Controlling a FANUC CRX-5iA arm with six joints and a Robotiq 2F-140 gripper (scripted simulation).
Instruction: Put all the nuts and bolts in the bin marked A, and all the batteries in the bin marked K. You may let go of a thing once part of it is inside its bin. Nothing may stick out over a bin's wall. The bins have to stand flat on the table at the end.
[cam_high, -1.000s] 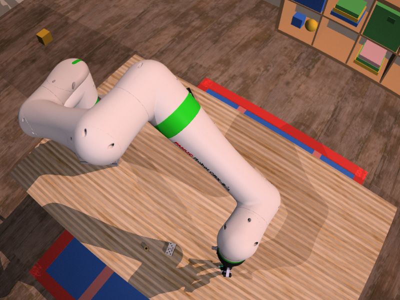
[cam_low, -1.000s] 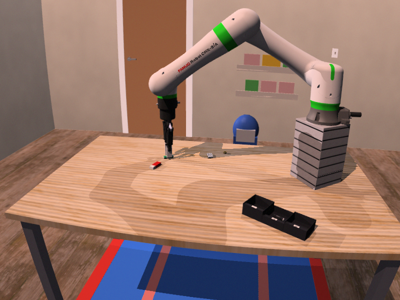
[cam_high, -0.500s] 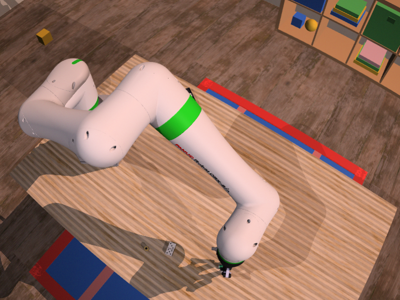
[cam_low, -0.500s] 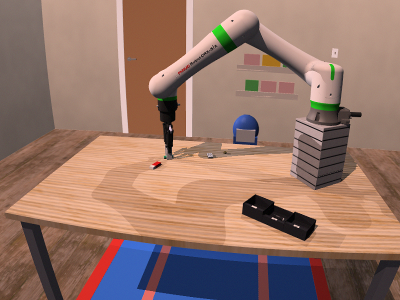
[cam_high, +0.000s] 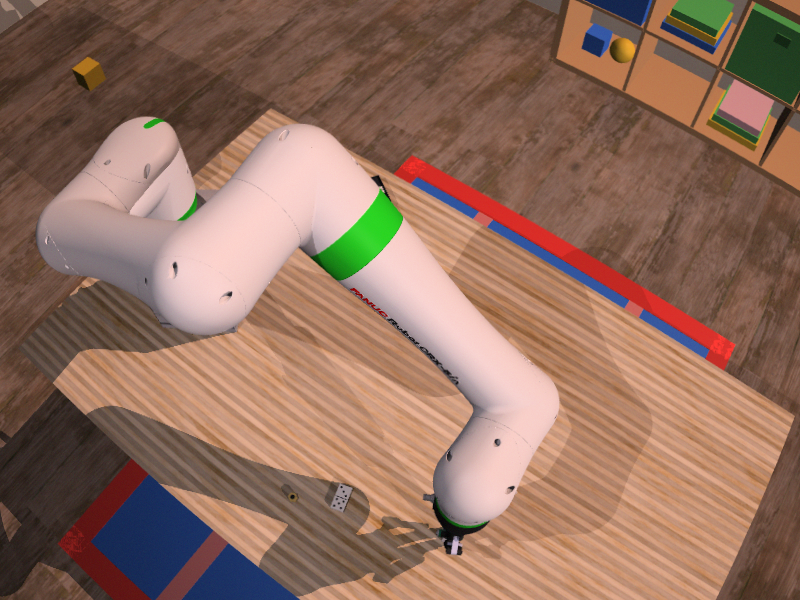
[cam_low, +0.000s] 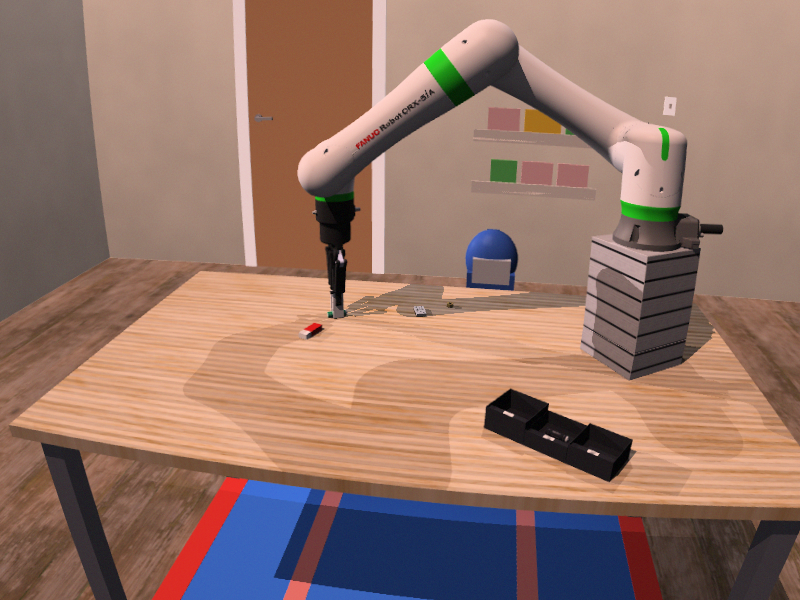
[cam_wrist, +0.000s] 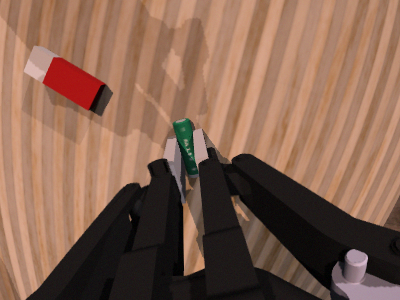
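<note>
My hand is 30 mm above the green battery. Also, from my hand: white domino 210 mm behind, 30 mm to the right, 30 mm below; red-and-white block 110 mm to the left, 60 mm ahead, 30 mm below; brass nut 290 mm behind, 70 mm to the right, 30 mm below.
</note>
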